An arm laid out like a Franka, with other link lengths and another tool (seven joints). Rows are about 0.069 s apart.
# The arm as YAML. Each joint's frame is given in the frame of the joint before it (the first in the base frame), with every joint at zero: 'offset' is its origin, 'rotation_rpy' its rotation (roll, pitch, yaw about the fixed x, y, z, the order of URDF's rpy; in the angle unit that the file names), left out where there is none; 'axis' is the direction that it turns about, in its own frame. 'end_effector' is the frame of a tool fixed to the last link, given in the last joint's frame.
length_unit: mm
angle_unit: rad
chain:
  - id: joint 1
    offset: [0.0, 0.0, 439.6]
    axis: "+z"
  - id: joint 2
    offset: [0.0, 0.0, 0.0]
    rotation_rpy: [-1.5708, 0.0, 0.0]
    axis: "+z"
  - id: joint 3
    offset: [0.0, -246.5, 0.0]
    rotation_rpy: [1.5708, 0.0, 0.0]
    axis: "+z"
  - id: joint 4
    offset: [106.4, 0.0, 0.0]
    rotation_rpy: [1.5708, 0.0, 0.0]
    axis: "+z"
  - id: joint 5
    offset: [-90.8, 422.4, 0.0]
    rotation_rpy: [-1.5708, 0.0, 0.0]
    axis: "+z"
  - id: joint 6
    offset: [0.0, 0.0, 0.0]
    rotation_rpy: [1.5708, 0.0, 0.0]
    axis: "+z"
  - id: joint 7
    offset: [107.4, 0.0, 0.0]
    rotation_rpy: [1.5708, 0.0, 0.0]
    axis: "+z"
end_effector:
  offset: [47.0, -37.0, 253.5]
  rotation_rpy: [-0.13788, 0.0, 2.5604]
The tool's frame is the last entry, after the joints.
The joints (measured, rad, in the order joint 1, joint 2, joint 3, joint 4, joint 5, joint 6, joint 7), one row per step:
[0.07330 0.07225 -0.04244 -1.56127 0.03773 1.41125 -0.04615]
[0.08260 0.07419 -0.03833 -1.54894 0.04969 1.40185 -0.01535]
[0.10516 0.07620 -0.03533 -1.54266 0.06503 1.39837 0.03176]
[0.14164 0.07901 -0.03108 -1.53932 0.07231 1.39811 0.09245]
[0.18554 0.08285 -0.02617 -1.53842 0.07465 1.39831 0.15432]
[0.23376 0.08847 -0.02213 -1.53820 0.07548 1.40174 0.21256]
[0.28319 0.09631 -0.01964 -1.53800 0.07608 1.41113 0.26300]
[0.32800 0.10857 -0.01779 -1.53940 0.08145 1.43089 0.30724]
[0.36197 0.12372 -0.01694 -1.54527 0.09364 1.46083 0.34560]
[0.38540 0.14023 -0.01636 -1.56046 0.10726 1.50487 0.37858]
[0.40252 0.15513 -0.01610 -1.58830 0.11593 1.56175 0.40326]
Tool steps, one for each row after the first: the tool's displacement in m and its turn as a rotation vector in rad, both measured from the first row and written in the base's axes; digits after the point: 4 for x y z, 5 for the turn. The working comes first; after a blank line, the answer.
Tool pose at each row, in the base's axes (x y z in m, rotation vector in rad; the steps are taken from these numbers as rounded here):
[0.6424 0.0695 0.4626 0.91664 -2.72629 -0.33192]
[0.6426 0.0800 0.4671 0.89529 -2.73545 -0.34281]
[0.6423 0.0986 0.4691 0.86772 -2.74508 -0.35453]
[0.6406 0.1240 0.4687 0.83979 -2.75162 -0.35060]
[0.6363 0.1530 0.4662 0.81913 -2.75176 -0.33800]
[0.6307 0.1838 0.4624 0.80813 -2.74981 -0.32216]
[0.6250 0.2148 0.4579 0.80854 -2.74867 -0.30653]
[0.6208 0.2445 0.4509 0.81138 -2.75116 -0.30005]
[0.6191 0.2694 0.4409 0.80585 -2.75829 -0.30730]
[0.6208 0.2886 0.4266 0.79128 -2.77133 -0.32061]
[0.6241 0.3026 0.4078 0.77693 -2.78715 -0.32987]

[0.0002 0.0105 0.0045 0.00540 0.00045 -0.01689]
[-0.0001 0.0291 0.0065 0.01044 0.00247 -0.03780]
[-0.0018 0.0545 0.0061 0.00435 0.00542 -0.05652]
[-0.0061 0.0835 0.0036 -0.00760 0.01060 -0.06810]
[-0.0117 0.1143 -0.0002 -0.02053 0.01405 -0.07283]
[-0.0174 0.1453 -0.0047 -0.03125 0.01305 -0.07078]
[-0.0216 0.1750 -0.0117 -0.03463 0.00907 -0.06915]
[-0.0233 0.1999 -0.0217 -0.02920 0.00528 -0.07537]
[-0.0216 0.2191 -0.0360 -0.01998 -0.00034 -0.08945]
[-0.0183 0.2331 -0.0548 -0.01287 -0.00919 -0.10376]

